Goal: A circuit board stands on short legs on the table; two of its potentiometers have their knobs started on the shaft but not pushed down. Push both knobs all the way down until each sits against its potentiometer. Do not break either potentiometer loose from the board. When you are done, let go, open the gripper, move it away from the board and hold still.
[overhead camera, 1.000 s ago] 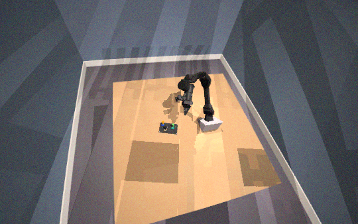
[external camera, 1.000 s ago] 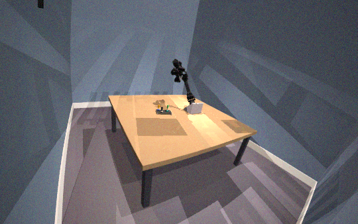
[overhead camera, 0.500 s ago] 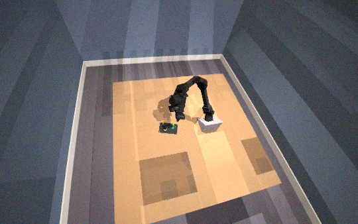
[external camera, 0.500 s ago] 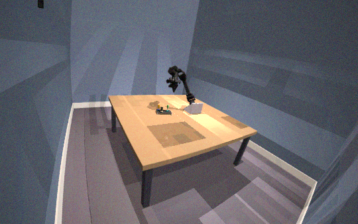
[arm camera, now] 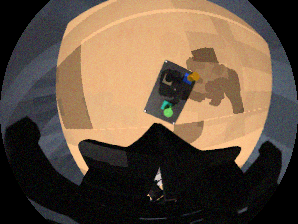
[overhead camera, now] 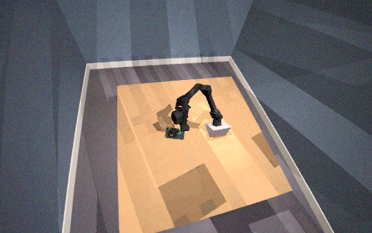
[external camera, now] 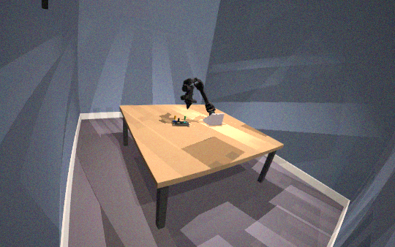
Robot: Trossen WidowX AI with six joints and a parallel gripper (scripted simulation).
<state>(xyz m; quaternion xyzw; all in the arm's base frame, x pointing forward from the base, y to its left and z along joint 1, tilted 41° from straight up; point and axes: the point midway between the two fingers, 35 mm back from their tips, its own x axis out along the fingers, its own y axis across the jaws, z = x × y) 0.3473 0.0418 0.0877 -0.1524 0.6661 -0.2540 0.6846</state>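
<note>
The green knob lies 9 cm below my gripper tip and 2 cm to the right of it.
</note>
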